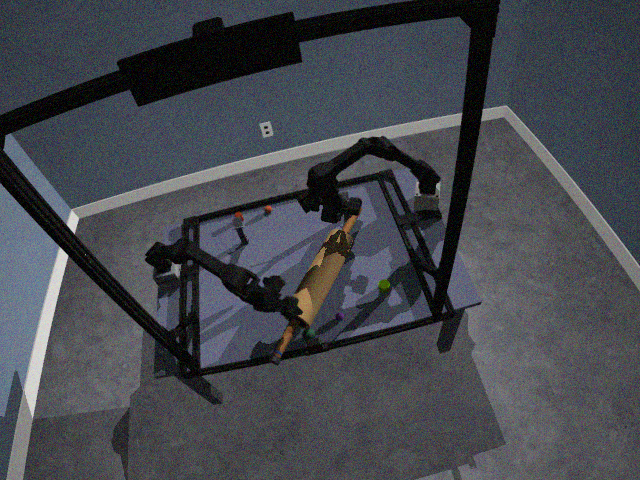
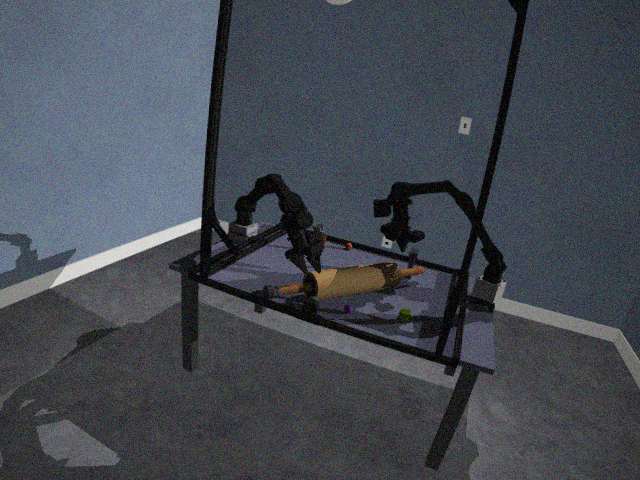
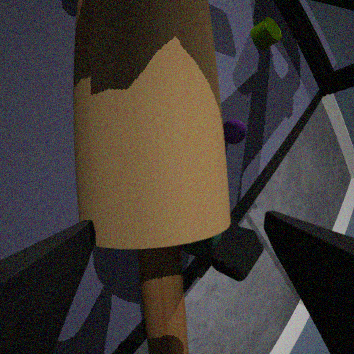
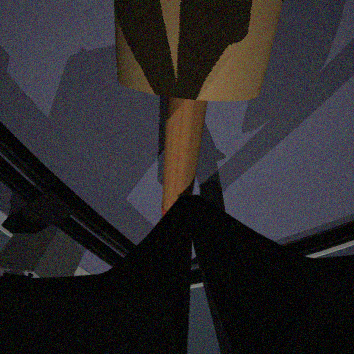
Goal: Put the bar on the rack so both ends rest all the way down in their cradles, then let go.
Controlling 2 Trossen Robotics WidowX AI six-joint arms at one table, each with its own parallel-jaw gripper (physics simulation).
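Frame: origin at the left arm's base, x back, y right, z up, level; centimetres.
Seen in the pictures: left gripper, between the fingertips: (image 2: 313, 273) (image 3: 180, 224); right gripper, between the fingertips: (image 1: 341, 215) (image 2: 402, 251) (image 4: 188, 203); left arm's base, origin of its link: (image 1: 164, 266) (image 2: 243, 223); right arm's base, origin of its link: (image 1: 427, 188) (image 2: 491, 279).
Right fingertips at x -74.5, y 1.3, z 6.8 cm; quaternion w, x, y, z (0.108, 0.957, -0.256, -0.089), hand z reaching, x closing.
Observation:
Pixels of each thing's middle, then the offset from my right fingertips to it. "spot": a spot on its surface instead.
- right handle, a spot on its surface: (image 4: 183, 145) spot: dx -1.1, dy -0.6, dz -7.7 cm
- dark post, a spot on its surface: (image 2: 412, 258) spot: dx -3.4, dy -9.9, dz -5.2 cm
- green cylinder, middle of its body: (image 3: 265, 33) (image 2: 404, 315) (image 1: 384, 286) dx -8.9, dy +26.4, dz -13.1 cm
- purple ball, middle of its body: (image 3: 233, 131) (image 2: 348, 309) (image 1: 339, 316) dx +9.4, dy +34.3, dz -13.1 cm
- teal ball, middle of its body: (image 3: 197, 231) (image 1: 308, 334) dx +21.1, dy +38.9, dz -12.2 cm
The bar, a rolling pin with a tan barrel (image 1: 319, 284) (image 2: 351, 281) (image 3: 150, 160) (image 4: 240, 75), runs diagonally across the table. Its left handle (image 1: 284, 339) (image 2: 291, 289) reaches the front rail. My left gripper (image 1: 295, 311) (image 2: 310, 269) (image 3: 180, 224) is open over the barrel's left end. My right gripper (image 1: 340, 210) (image 2: 403, 248) (image 4: 188, 203) is shut and empty above the right handle (image 2: 412, 271) (image 4: 183, 145). A dark post (image 2: 412, 258) by the right handle looks like part of the rack. The cradles are too dark to tell how the ends sit.
A green cylinder (image 1: 384, 285) (image 2: 404, 314) (image 3: 266, 33), a purple ball (image 1: 339, 316) (image 2: 348, 308) (image 3: 234, 131) and a teal ball (image 1: 309, 333) lie near the bar. Orange balls (image 1: 267, 209) (image 1: 238, 216) are at the back left. Black frame rails edge the table.

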